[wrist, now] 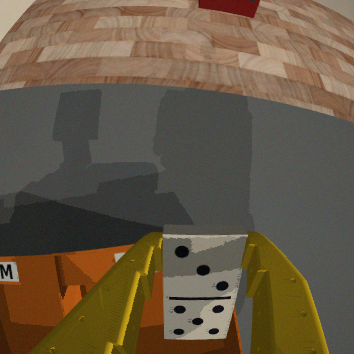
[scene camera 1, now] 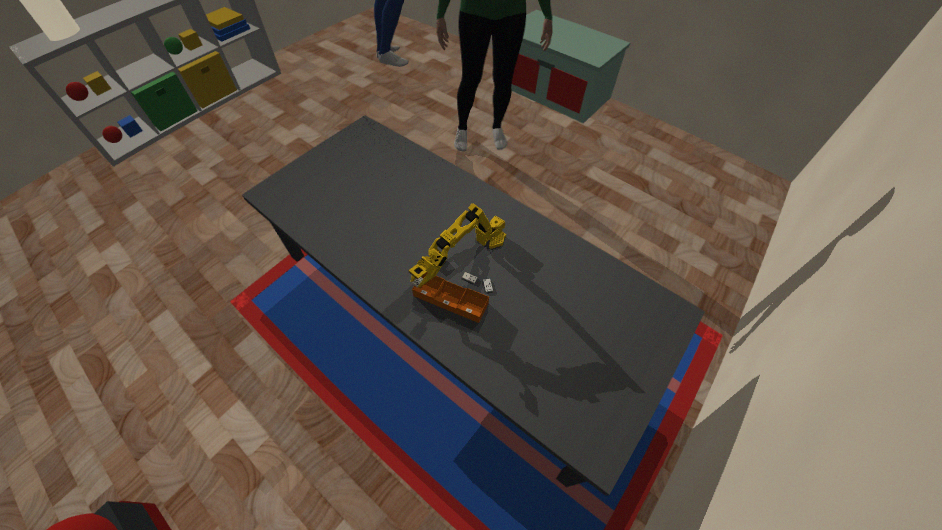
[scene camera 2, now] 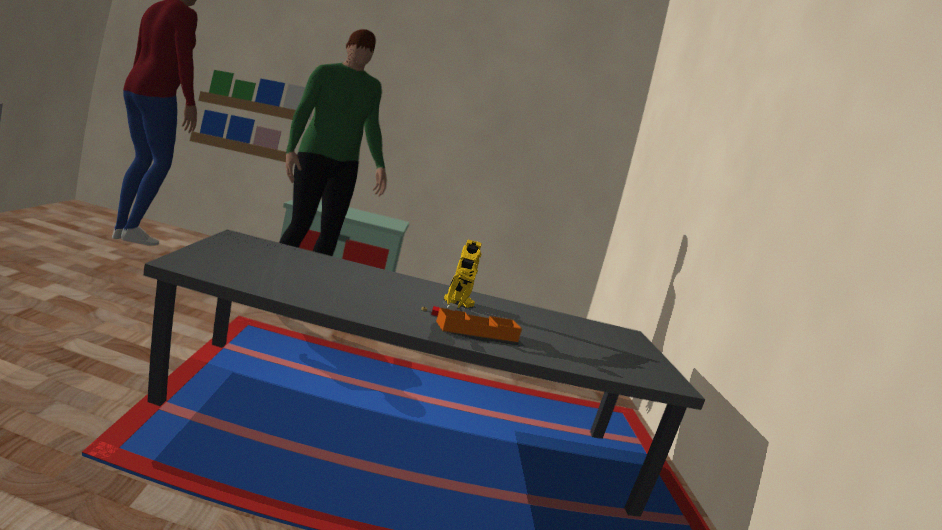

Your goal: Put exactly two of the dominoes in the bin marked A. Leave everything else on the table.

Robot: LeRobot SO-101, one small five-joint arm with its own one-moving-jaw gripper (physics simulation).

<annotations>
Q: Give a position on an orange three-compartment bin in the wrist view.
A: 47, 286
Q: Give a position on an orange three-compartment bin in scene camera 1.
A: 468, 303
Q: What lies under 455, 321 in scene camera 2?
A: An orange three-compartment bin.
</annotations>
